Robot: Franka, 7 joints.
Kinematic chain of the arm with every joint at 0, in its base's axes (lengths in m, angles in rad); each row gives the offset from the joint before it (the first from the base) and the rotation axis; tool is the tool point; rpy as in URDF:
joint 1: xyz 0 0 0.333 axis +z
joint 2: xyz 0 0 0 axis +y
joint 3: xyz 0 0 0.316 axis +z
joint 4: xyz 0.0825 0 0 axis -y
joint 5: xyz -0.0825 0 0.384 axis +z
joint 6: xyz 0 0 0 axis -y
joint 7: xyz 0.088 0 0 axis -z
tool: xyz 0 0 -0.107 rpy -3.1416 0 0
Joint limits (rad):
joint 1: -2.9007..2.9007
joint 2: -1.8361..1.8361
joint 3: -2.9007..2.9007
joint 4: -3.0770..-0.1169
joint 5: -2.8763..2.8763
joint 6: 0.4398..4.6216
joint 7: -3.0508..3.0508
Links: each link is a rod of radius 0.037 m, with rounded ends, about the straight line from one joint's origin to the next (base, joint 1, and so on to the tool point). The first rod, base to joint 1, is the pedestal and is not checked.
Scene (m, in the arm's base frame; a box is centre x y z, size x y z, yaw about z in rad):
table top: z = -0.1
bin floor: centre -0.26 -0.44 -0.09 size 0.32 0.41 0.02 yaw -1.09
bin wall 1: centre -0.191 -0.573 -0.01 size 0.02 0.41 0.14 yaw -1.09
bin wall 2: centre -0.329 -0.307 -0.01 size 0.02 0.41 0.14 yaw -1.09
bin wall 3: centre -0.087 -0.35 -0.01 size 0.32 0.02 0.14 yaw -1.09
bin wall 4: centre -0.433 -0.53 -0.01 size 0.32 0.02 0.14 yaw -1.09
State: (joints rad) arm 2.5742 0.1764 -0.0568 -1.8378 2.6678 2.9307 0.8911
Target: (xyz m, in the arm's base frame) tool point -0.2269 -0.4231 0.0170
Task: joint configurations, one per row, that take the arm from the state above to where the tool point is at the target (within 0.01 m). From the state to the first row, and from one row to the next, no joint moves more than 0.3 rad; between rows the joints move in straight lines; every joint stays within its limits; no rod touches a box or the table.
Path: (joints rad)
1: 2.3617 0.1038 -0.3389 -1.8677 2.6410 2.9755 0.8911
2: 2.1492 0.0313 -0.6210 -1.8976 2.6141 3.0203 0.8911
3: 1.9368 -0.0413 -0.9030 -1.9275 2.5873 3.0652 0.8911
4: 1.7243 -0.1138 -1.1851 -1.9573 2.5605 3.1100 0.8911
5: 1.5118 -0.1864 -1.4672 -1.9872 2.5336 3.1548 0.8911
6: 1.2993 -0.2589 -1.7493 -2.0171 2.5068 3.1996 0.8911
7: 1.0869 -0.3315 -2.0314 -2.0470 2.4800 3.2445 0.8911
8: 0.8744 -0.4041 -2.3134 -2.0769 2.4531 3.2893 0.8911
9: 0.6619 -0.4766 -2.5955 -2.1068 2.4263 3.3341 0.8911
10: 0.6654 -0.6978 -2.6368 -2.0225 2.3961 3.2316 0.8911
11: 0.6689 -0.9191 -2.6781 -1.9383 2.3659 3.1290 0.8911

